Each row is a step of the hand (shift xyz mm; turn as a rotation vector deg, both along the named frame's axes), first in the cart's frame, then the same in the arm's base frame.
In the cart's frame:
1: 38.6 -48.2 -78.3 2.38 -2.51 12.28
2: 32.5 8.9 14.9 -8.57 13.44 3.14
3: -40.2 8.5 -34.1 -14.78 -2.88 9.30
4: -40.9 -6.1 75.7 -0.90 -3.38 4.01
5: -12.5 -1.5 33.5 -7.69 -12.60 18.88
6: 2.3 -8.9 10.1 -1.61 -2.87 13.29
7: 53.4 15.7 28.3 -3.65 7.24 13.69
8: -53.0 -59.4 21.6 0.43 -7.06 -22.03
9: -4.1 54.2 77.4 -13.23 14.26 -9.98
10: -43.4 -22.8 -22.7 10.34 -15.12 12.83
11: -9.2 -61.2 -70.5 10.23 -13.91 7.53
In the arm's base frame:
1: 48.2 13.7 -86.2 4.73 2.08 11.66
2: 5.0 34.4 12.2 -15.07 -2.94 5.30
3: -26.3 -36.5 -28.7 -1.32 -14.21 10.46
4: 1.0 -35.5 78.6 3.33 -1.81 3.73
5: 1.3 -10.1 34.3 11.41 -10.52 18.26
6: 10.4 -0.4 8.9 3.80 -1.70 13.04
7: 7.8 57.1 24.0 -6.25 0.06 14.63
8: 39.3 -69.4 21.1 3.88 -3.52 -22.54
9: -41.8 20.5 82.3 -19.14 -7.80 -7.12
10: 3.0 -50.0 -20.2 19.29 4.98 10.16
11: 44.5 -35.0 -74.8 17.45 4.98 5.04

